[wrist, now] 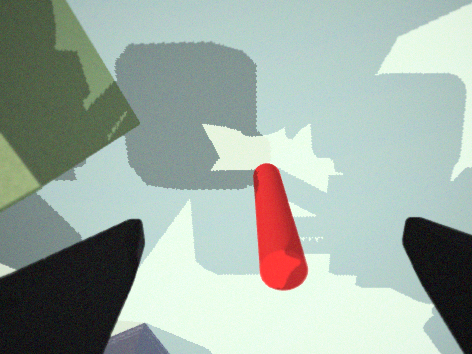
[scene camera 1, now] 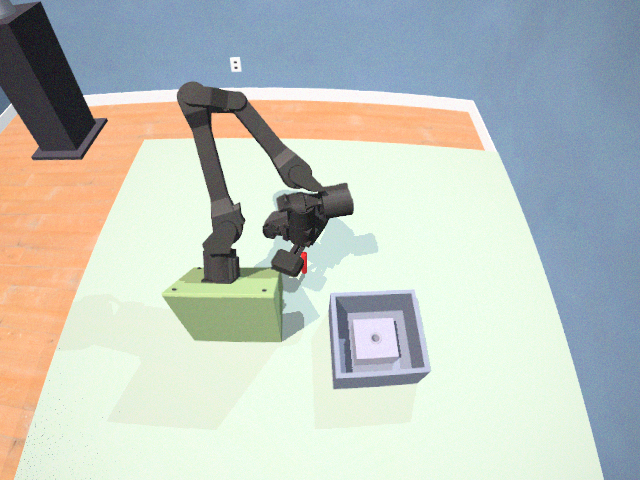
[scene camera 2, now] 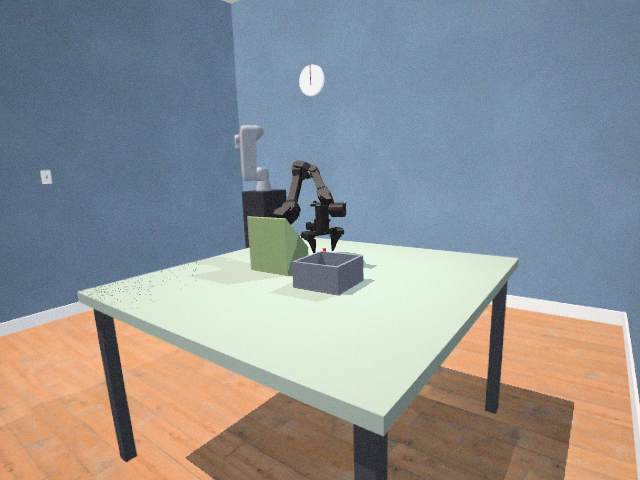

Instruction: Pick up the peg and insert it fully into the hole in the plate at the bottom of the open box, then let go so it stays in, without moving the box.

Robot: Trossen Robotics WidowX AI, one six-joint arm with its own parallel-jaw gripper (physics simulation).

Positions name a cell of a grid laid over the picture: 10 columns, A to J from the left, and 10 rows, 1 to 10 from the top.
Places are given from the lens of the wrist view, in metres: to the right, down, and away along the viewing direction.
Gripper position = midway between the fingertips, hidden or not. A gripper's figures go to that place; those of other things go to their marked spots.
my gripper (wrist: F7): 0.01, 0.02, 0.11
red peg (wrist: G8): 0.01, 0.03, 0.09
